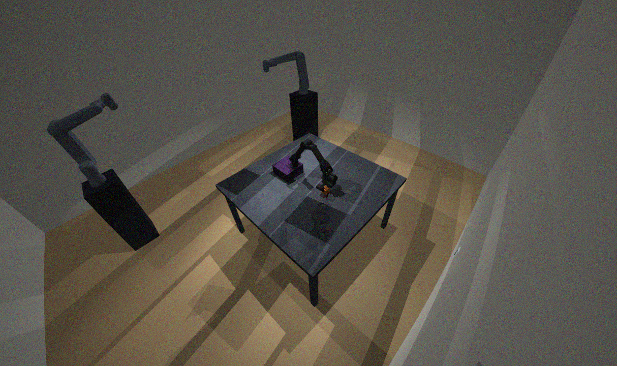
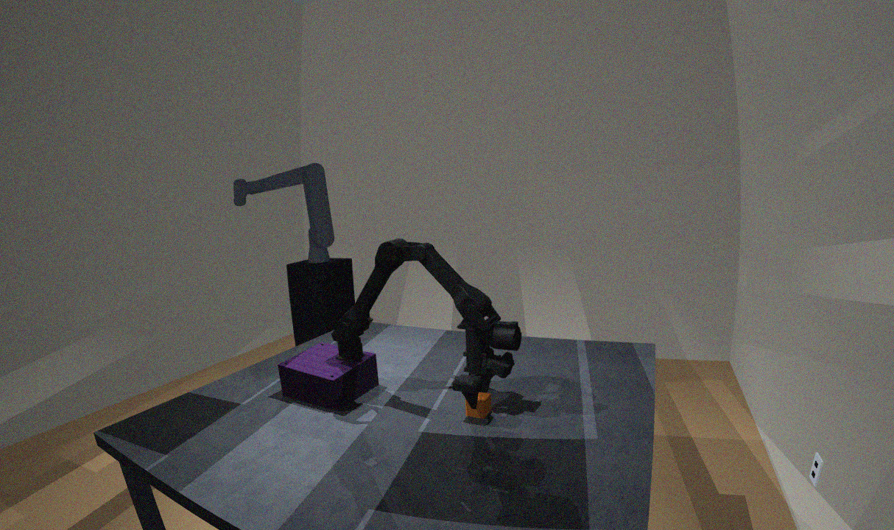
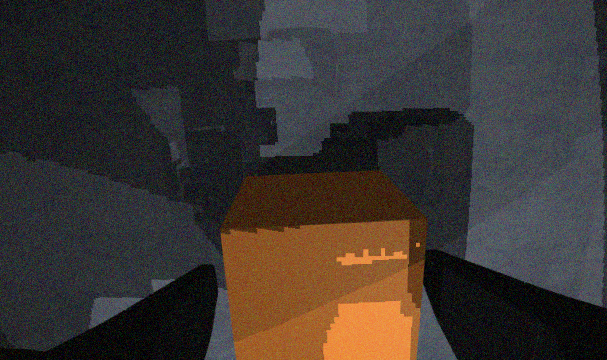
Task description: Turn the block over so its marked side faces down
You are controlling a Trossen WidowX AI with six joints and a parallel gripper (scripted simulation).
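Right now my gripper tip is 10 mm past the orange block.
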